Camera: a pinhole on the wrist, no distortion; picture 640 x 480 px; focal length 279.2 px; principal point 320.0 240.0 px. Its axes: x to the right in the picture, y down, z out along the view. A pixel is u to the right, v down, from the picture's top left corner.
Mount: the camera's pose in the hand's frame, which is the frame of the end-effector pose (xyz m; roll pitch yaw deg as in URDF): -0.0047 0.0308 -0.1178 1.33 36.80 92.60
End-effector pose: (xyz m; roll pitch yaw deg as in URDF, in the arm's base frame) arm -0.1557 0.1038 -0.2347 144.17 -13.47 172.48
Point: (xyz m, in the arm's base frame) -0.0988 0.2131 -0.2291
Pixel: 251 295
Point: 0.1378 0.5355 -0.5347
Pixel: 239 380
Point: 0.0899 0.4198 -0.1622
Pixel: 415 367
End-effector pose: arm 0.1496 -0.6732 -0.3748 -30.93 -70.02 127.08
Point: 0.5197 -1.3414 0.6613
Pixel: outside the picture
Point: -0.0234 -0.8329 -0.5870
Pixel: 369 444
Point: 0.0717 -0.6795 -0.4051
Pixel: 264 263
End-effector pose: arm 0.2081 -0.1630 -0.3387 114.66 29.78 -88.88
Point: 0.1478 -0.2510 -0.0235
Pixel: 600 334
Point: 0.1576 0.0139 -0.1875
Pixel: outside the picture
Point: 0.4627 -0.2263 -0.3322
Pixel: behind the camera
